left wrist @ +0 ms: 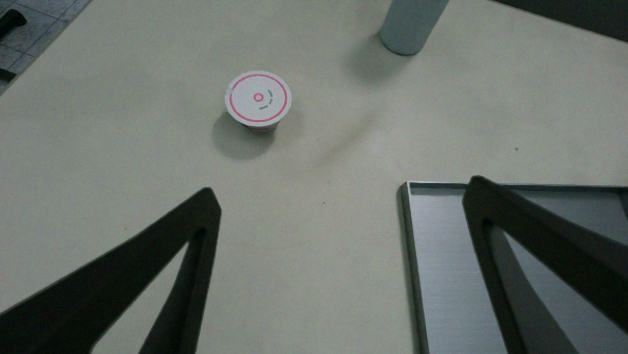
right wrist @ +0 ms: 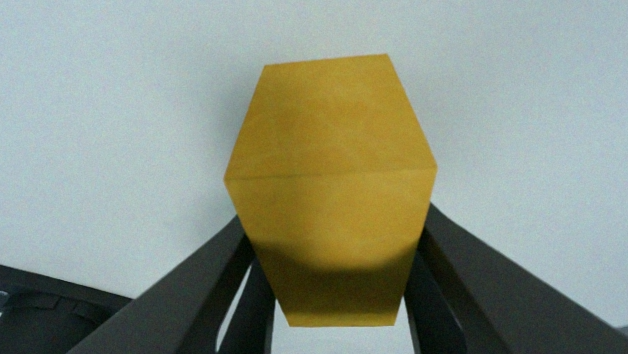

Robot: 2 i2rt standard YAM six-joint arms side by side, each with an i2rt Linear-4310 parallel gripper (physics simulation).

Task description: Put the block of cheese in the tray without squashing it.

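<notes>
The block of cheese (right wrist: 331,210) is an orange-yellow block in the middle of the right wrist view. My right gripper (right wrist: 333,186) is shut on it, with one finger against each side; the fingertips are partly hidden by the block. The sides of the block look straight. The tray (left wrist: 415,280), a shallow grey metal one, shows in part at the lower right of the left wrist view. My left gripper (left wrist: 337,193) is open, with nothing between its fingers; its right finger hangs over the tray's left part.
A small tub with a white and pink lid (left wrist: 258,98) stands on the pale table, beyond the left gripper's fingers. A grey-green cylinder (left wrist: 412,25) stands at the top of the left wrist view. A dark object (right wrist: 45,320) shows at the lower left of the right wrist view.
</notes>
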